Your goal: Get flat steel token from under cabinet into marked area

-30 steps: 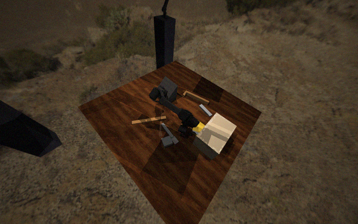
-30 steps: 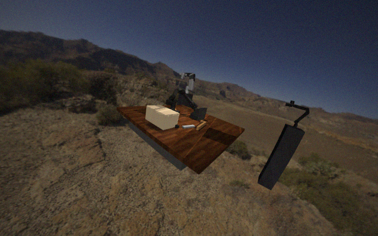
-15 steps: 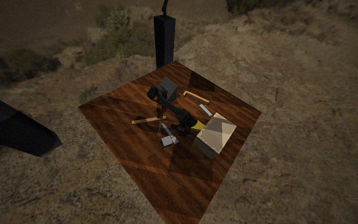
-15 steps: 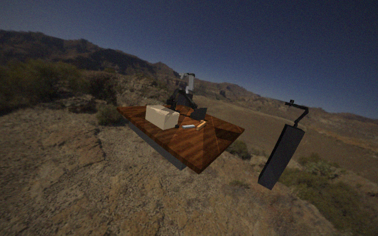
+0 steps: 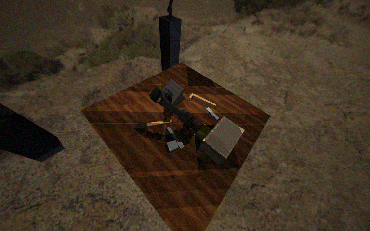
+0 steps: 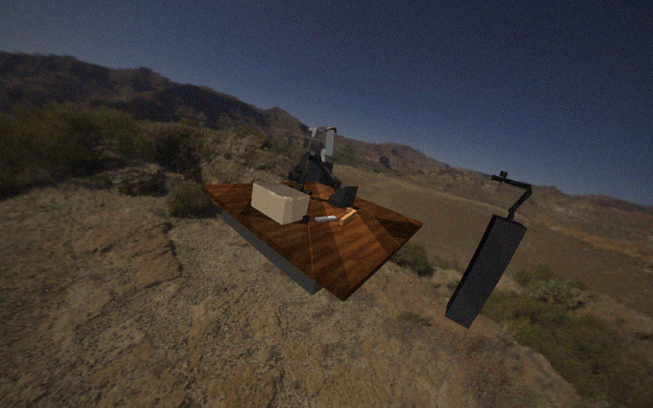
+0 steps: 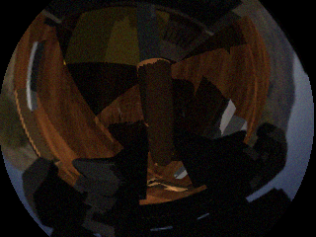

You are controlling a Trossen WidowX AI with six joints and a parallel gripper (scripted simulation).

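Right now the grey scraper is 12 cm to the right of my gripper tip. The rest, counted from my gripper tip: steel token: 27 cm ahead, 13 cm to the left; wooden stick: 24 cm behind, 15 cm to the right; grey block: 19 cm to the right, 2 cm ahead, 1 cm above.
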